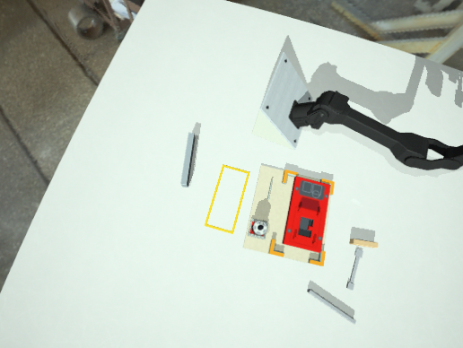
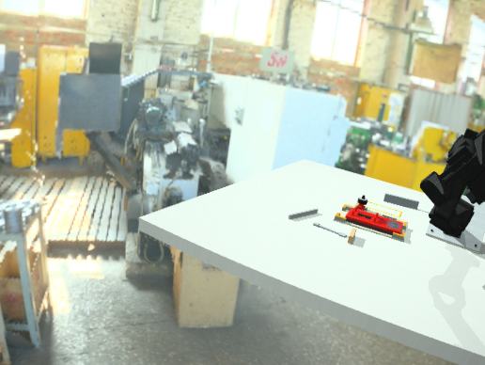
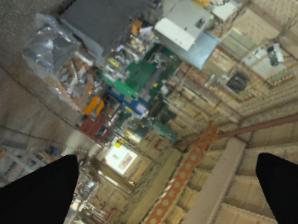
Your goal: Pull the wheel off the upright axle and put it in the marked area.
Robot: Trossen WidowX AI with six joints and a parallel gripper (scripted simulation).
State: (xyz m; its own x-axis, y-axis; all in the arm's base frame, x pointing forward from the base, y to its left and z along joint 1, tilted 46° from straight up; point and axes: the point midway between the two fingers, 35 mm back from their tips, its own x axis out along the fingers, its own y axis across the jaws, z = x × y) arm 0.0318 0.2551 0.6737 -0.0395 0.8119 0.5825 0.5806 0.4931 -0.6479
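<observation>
My gripper tip is 330 mm short of the wheel, 690 mm to the left of it and 290 mm above it. Also, from my gripper tip: grey bolt-like piece: 340 mm ahead, 390 mm to the right, 330 mm below; wooden block: 260 mm ahead, 380 mm to the right, 320 mm below.
</observation>
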